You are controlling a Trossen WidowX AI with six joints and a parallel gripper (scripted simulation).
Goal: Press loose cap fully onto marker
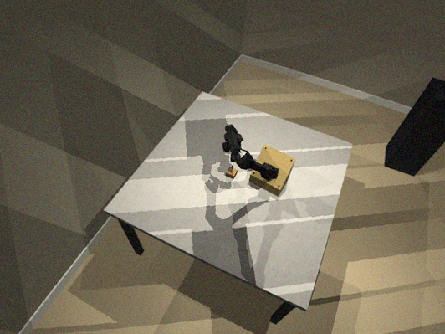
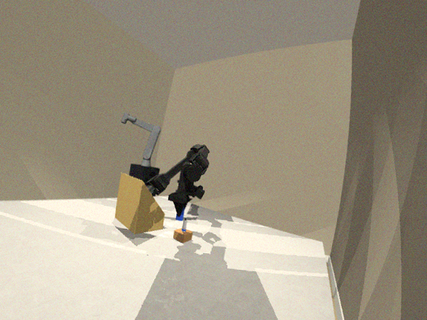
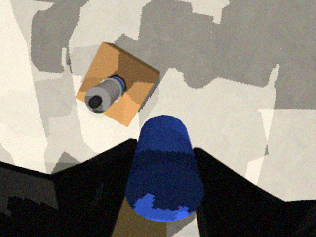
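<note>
My gripper tip is now 100 mm above the brown holder block and 50 mm to the right of it. From my gripper tip the other things lie so: blue cap: 10 mm above.
</note>
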